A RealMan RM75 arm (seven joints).
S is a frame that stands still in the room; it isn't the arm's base.
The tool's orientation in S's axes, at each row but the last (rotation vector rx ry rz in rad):
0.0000 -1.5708 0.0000
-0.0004 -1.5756 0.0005
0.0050 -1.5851 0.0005
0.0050 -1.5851 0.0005
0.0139 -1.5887 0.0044
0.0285 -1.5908 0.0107
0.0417 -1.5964 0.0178
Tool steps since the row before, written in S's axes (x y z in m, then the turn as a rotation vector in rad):
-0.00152 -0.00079 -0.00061 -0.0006 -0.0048 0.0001
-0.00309 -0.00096 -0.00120 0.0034 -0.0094 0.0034
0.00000 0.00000 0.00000 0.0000 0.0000 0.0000
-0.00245 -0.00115 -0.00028 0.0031 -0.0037 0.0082
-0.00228 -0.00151 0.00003 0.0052 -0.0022 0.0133
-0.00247 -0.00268 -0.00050 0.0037 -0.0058 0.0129
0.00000 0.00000 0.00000 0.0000 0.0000 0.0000
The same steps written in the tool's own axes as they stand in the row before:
-0.00061 -0.00079 0.00152 0.0001 -0.0048 0.0006
-0.00119 -0.00096 0.00310 0.0034 -0.0094 -0.0034
0.00000 0.00000 0.00000 0.0000 0.0000 0.0000
-0.00024 -0.00114 0.00246 0.0082 -0.0037 -0.0032
0.00008 -0.00148 0.00230 0.0132 -0.0022 -0.0054
-0.00042 -0.00262 0.00255 0.0129 -0.0057 -0.0038
0.00000 0.00000 0.00000 0.0000 0.0000 0.0000

